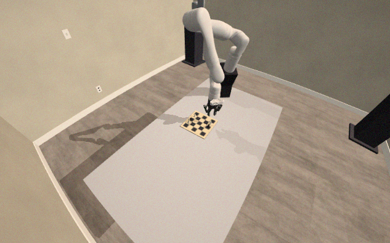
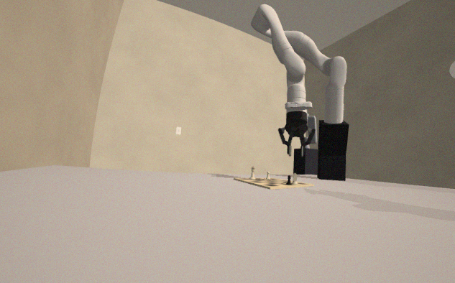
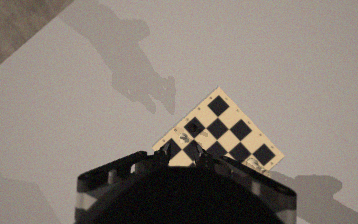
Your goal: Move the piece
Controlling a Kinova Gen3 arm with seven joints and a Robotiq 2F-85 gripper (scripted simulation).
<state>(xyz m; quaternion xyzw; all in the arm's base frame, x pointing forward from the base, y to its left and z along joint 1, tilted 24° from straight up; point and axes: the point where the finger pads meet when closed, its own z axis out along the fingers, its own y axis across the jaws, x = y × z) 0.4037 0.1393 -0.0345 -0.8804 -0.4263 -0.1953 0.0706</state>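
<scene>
My hand is 100 mm above the white chess piece. Round my hand: chessboard (120 mm below, 70 mm to the right, 50 mm ahead); then black chess piece (100 mm below, 30 mm ahead, 10 mm to the left).
</scene>
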